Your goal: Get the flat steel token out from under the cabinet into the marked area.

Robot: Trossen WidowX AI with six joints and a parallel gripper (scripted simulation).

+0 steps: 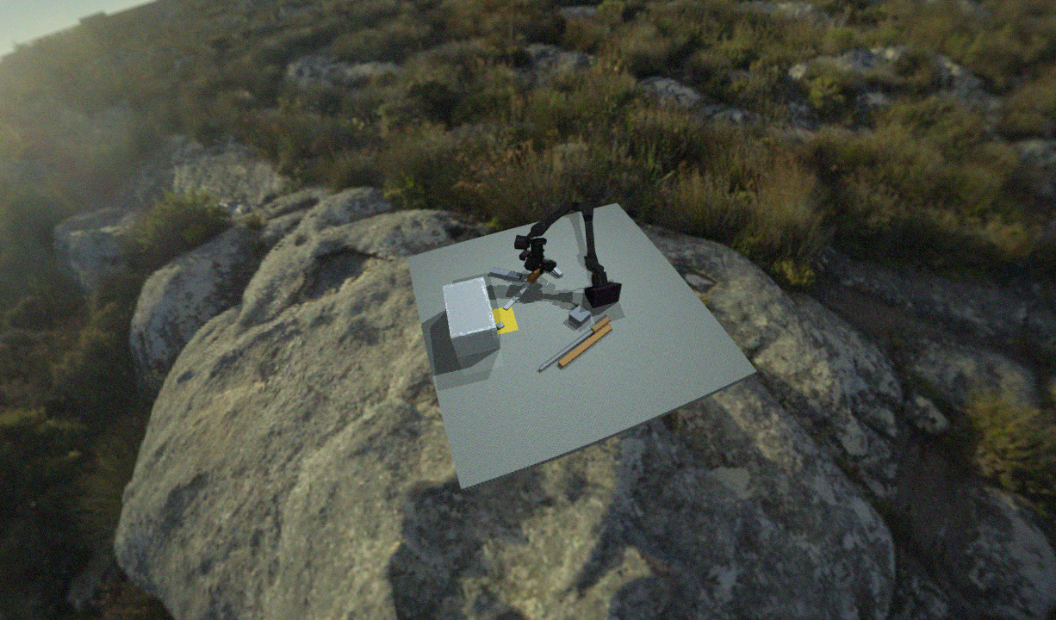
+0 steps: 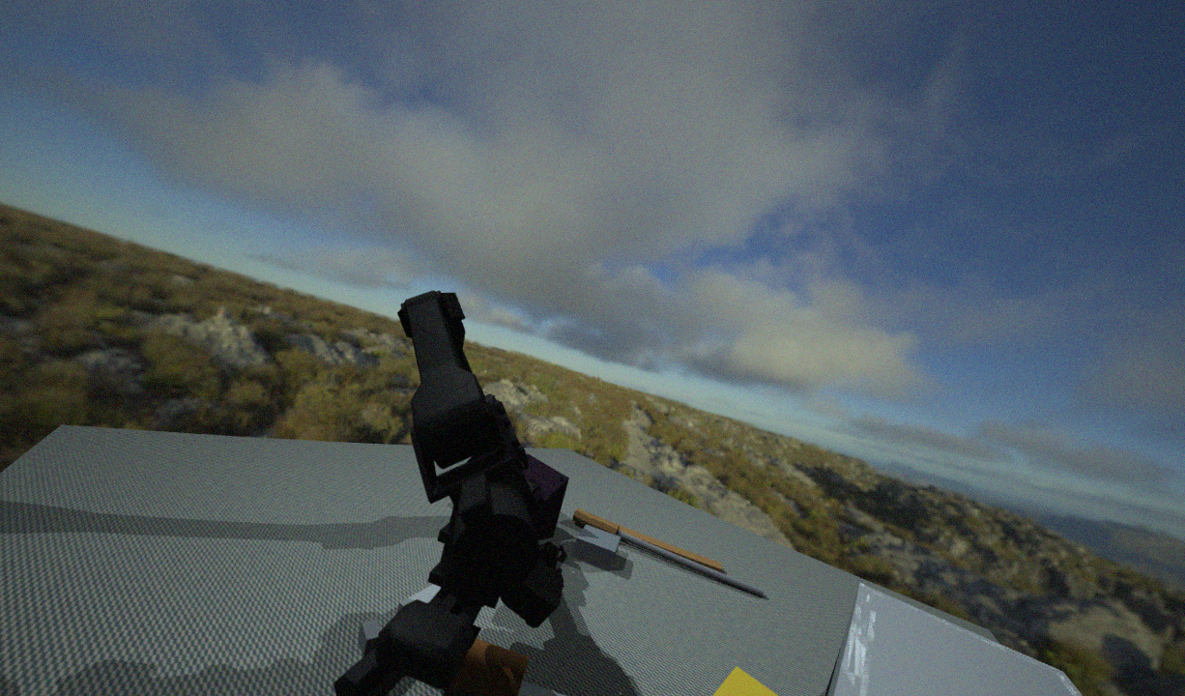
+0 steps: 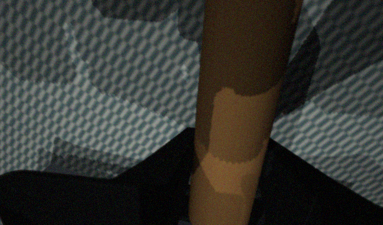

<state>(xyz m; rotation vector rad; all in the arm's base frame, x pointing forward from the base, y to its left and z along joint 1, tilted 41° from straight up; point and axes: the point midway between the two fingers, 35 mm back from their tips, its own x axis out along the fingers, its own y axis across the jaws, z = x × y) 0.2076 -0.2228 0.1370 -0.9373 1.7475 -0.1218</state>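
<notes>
Right now the small grey cube is 60 mm behind my gripper tip and 50 mm to the right of it. Also, from my gripper tip: grey bar 90 mm behind, 30 mm to the left; grey block 340 mm to the left, 50 mm behind, 10 mm above; wooden stick 490 mm to the left, 10 mm behind.
</notes>
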